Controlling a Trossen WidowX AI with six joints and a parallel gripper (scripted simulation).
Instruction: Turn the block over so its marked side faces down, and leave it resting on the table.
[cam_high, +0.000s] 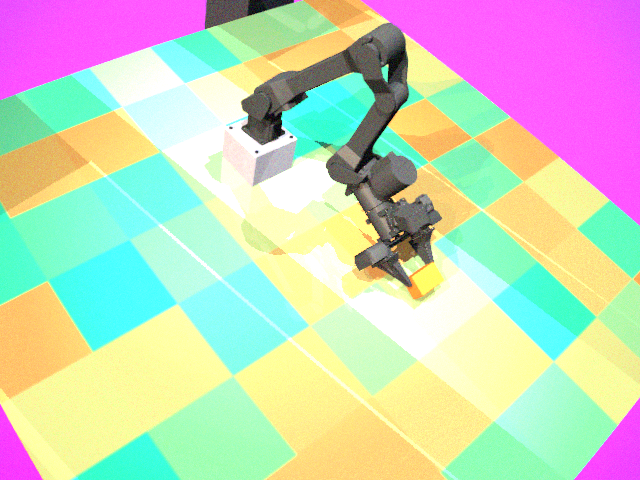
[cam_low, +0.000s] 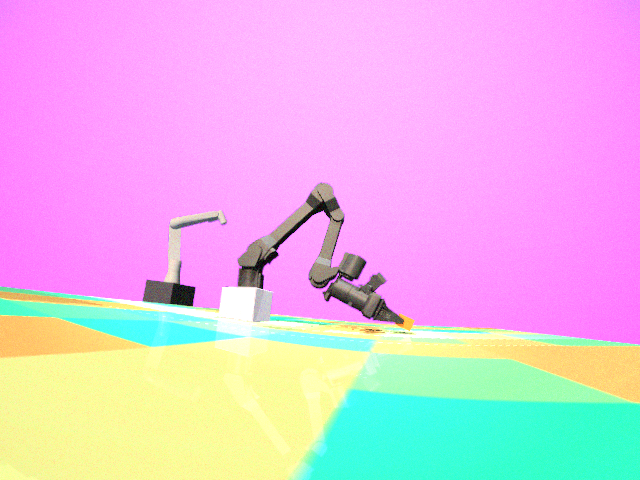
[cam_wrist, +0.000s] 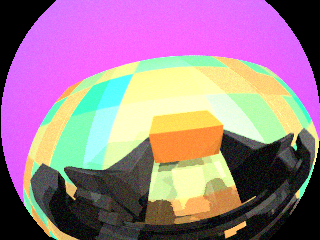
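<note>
Right now the orange block is 1 cm below my gripper tip.
</note>
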